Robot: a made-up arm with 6 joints.
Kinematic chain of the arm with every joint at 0, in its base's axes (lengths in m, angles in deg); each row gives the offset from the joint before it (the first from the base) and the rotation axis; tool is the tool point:
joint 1: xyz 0 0 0.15 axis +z
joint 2: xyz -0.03 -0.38 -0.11 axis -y
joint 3: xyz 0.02 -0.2 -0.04 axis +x
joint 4: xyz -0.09 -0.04 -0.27 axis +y
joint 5: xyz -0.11 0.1 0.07 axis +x
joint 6: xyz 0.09 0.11 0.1 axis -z
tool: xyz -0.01 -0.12 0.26
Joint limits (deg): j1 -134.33..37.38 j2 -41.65..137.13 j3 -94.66..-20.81 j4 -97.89..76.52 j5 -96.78..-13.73 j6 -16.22..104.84
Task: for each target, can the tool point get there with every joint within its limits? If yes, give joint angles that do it. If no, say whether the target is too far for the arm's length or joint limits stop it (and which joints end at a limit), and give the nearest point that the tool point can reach.
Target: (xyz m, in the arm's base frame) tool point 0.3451 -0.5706 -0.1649
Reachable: yes | joints -11.53 103.03 -55.69 -43.86 -57.45 26.85
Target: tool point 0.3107 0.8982 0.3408
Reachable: no: joint limits stop it (at a limit: joint 1, joint 2, joint 3, joint 5) | nearest point 0.1072 0.7643 0.1155 | short by 0.332 m
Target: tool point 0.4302 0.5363 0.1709
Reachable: no: joint limits stop it (at a limit: joint 1, joint 2, joint 3, joint 6) | nearest point 0.1618 0.5894 0.0641 | short by 0.294 m
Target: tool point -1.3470 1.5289 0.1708
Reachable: no: too far | nearest point -0.7871 0.8934 0.1146 | short by 0.849 m
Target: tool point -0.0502 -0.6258 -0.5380
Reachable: yes | joints 13.30 18.53 -58.37 -60.49 -55.42 49.93
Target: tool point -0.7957 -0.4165 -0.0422
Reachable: yes | joints -97.94 109.73 -75.75 -68.12 -71.97 14.82
